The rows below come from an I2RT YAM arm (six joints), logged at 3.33 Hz.
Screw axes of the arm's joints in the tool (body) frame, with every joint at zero. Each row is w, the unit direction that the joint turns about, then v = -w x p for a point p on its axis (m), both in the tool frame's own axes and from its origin. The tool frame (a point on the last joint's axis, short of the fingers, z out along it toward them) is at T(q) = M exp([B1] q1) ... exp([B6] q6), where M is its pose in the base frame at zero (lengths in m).
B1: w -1 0 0 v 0 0.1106 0
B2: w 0 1 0 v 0.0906 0 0.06
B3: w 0 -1 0 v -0.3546 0 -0.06
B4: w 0 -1 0 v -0.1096 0 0
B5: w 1 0 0 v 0 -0.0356 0
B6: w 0 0 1 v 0 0 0
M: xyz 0.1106 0 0.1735 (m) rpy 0 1.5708 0 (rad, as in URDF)
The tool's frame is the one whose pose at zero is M.
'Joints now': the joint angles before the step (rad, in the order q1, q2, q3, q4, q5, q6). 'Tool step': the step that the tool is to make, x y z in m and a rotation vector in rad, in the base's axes. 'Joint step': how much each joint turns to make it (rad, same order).
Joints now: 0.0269 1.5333 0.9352 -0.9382 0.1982 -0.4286
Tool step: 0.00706 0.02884 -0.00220 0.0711 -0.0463 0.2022
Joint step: 0.1007 0.0085 -0.0015 0.0774 -0.0740 -0.0980
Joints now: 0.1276 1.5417 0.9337 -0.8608 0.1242 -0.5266
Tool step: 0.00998 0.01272 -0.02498 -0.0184 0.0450 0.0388
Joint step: 0.0435 0.1042 -0.0001 0.0565 0.0118 0.0038
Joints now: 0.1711 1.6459 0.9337 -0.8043 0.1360 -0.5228
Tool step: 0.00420 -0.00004 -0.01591 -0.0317 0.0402 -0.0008
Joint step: 0.0004 0.0641 0.0003 0.0186 0.0244 0.0004
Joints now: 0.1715 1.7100 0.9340 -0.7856 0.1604 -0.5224
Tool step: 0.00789 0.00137 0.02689 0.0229 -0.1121 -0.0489
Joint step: 0.0000 -0.0622 0.0470 -0.0027 -0.0004 0.0496
